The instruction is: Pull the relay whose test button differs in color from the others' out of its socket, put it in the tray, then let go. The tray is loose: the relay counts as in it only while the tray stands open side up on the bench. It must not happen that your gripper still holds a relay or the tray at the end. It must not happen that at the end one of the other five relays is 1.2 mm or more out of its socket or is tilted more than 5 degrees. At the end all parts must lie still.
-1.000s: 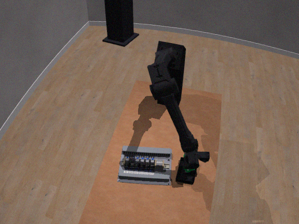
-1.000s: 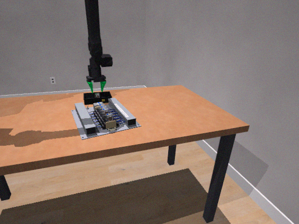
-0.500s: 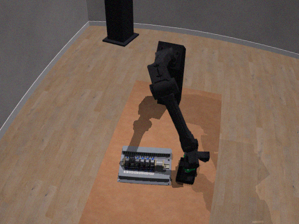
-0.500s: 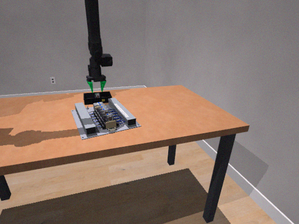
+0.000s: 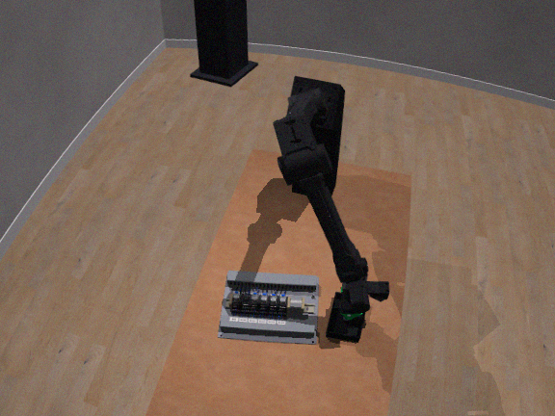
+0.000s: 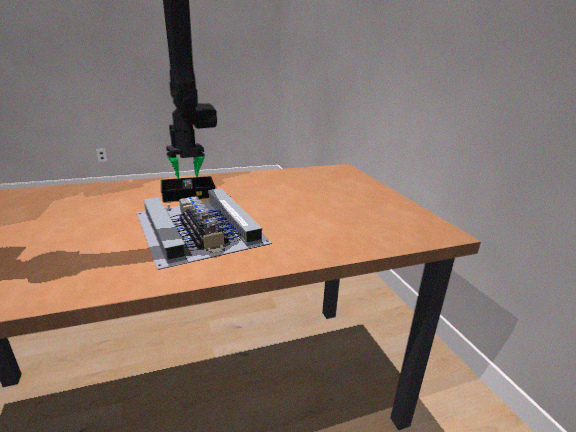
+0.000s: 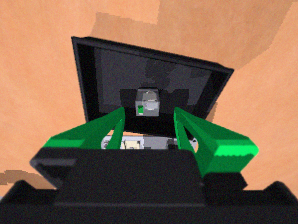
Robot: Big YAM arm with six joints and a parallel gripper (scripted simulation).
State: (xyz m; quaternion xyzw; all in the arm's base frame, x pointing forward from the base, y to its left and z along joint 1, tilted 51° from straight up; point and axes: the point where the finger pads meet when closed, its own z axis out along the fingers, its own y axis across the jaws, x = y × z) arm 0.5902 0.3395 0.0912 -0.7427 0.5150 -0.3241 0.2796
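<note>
My gripper is now 40 mm above the grey relay. Also, from my hand: black tray: 40 mm below.
</note>
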